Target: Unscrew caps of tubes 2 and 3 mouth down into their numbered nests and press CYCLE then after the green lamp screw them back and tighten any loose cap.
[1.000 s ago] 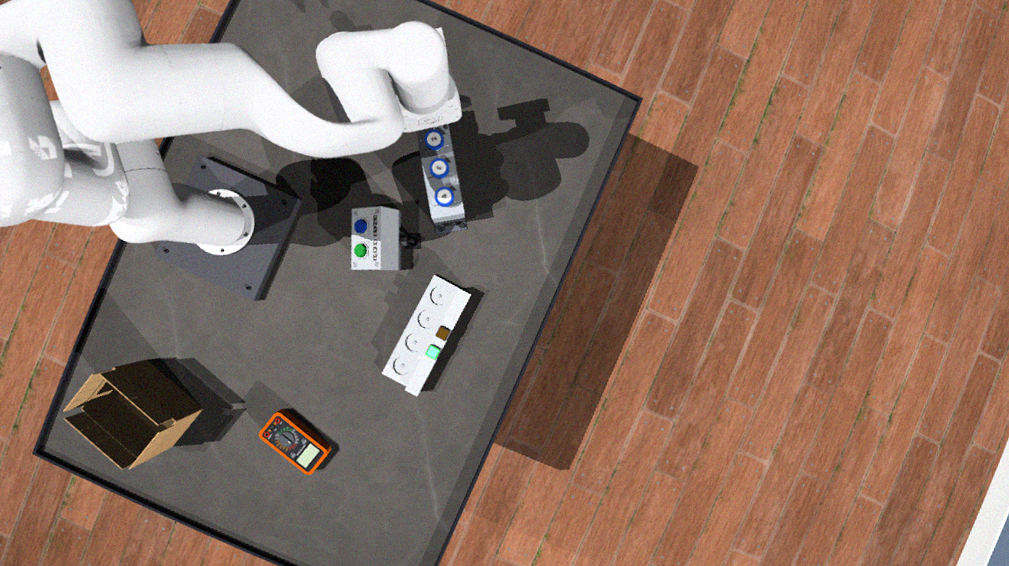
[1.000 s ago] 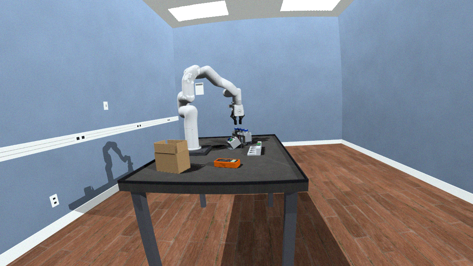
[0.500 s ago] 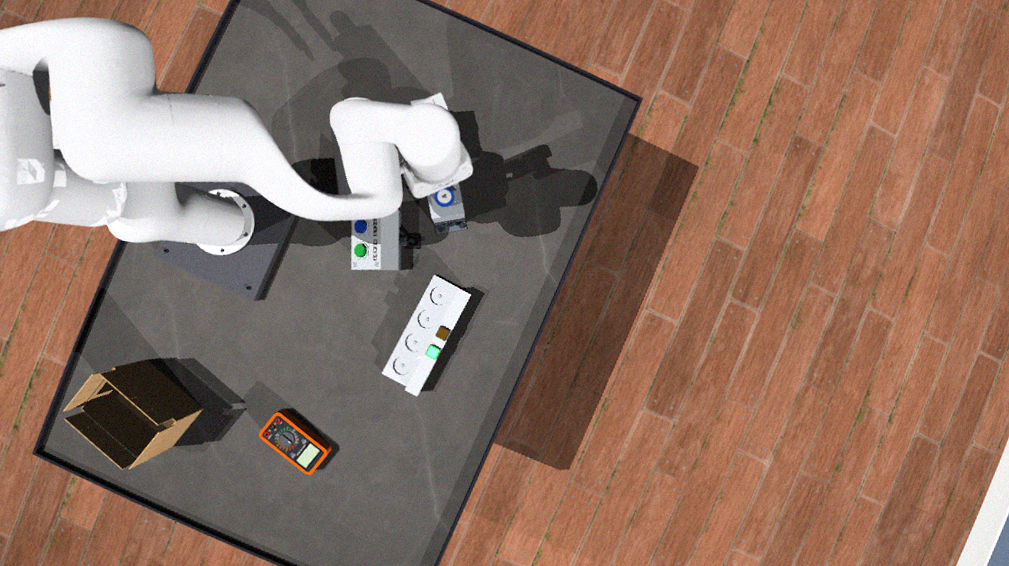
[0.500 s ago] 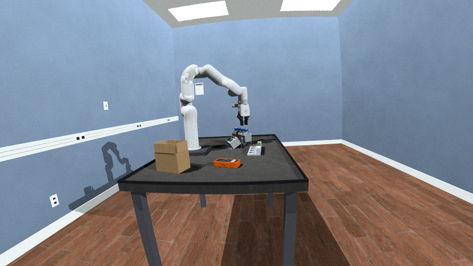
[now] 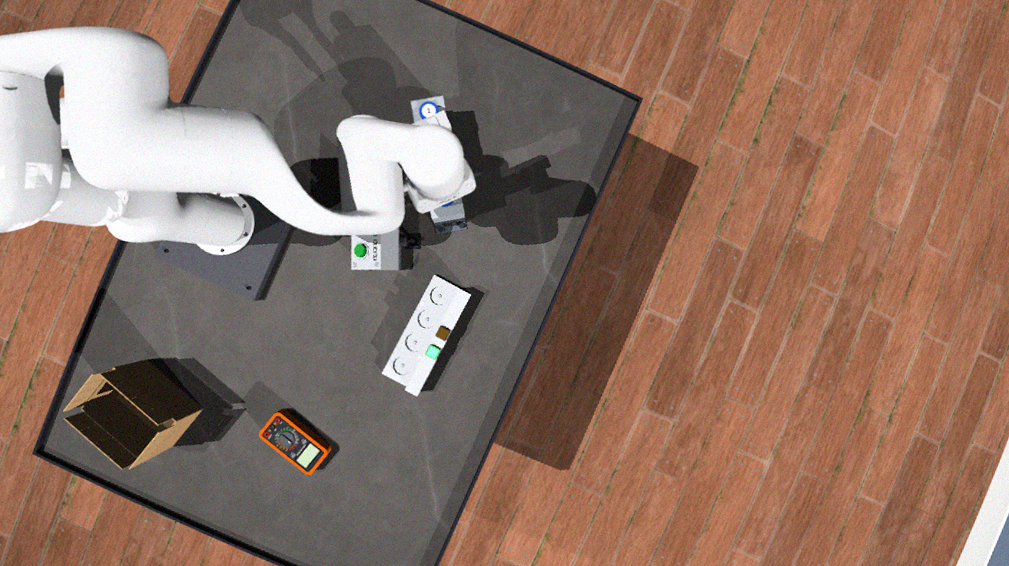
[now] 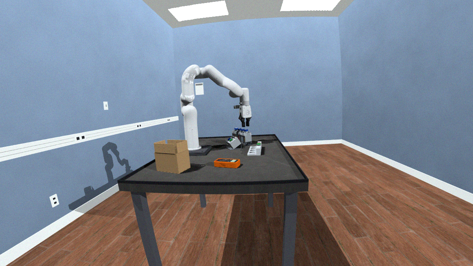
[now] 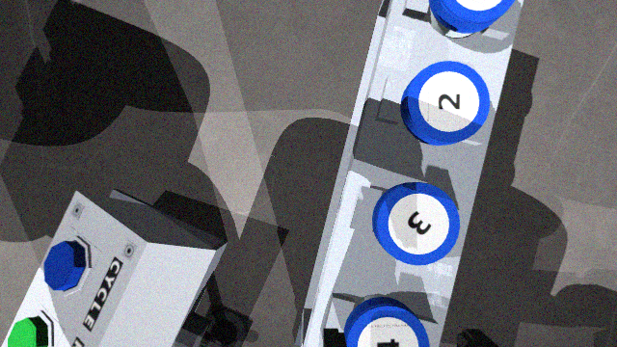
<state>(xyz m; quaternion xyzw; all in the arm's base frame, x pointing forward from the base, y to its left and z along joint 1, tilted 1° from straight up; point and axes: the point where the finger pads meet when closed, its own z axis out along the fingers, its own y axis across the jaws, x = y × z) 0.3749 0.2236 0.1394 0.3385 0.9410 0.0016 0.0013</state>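
Right now my hand is 15 cm to the left of the green ready key, 10 cm past it and 10 cm above it. Round my hand: blue cycle key: 12 cm behind, 11 cm to the right, 10 cm below; then raised table edge: 28 cm ahead, 21 cm to the right, 16 cm below; then key housing: 13 cm to the right, 11 cm below, 10 cm behind.
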